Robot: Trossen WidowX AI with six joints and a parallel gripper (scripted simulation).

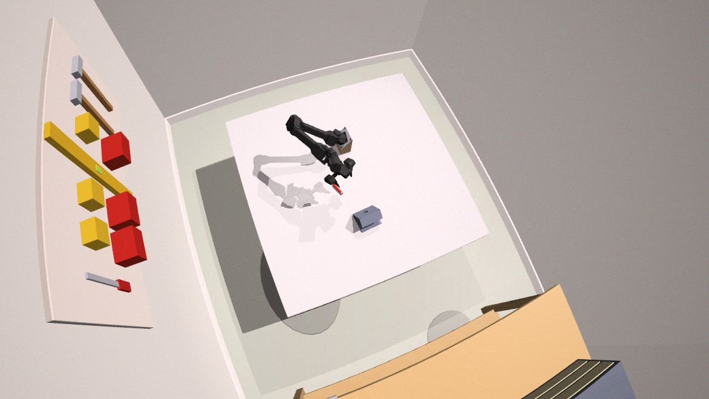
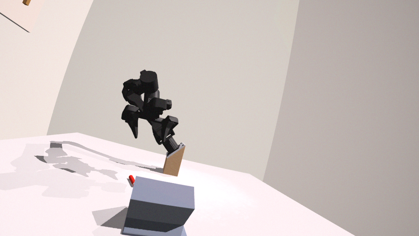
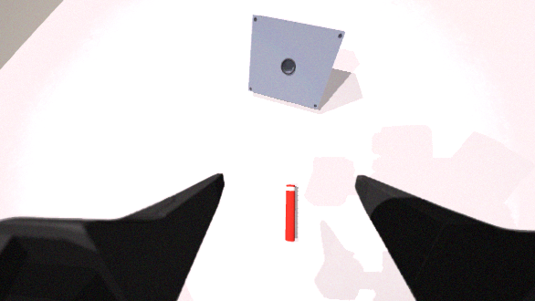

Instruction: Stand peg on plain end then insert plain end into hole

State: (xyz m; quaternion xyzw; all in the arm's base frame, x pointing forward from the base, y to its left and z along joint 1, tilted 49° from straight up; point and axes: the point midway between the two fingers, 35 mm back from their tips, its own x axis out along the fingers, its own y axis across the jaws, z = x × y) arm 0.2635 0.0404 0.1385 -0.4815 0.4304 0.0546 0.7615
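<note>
Now: gripper tip 150 mm above the peg, 20 mm to the left of it and 10 mm past it. From my gripper tip the other things lie so: sloped panel 180 mm ahead, 120 mm below, 90 mm to the left.
</note>
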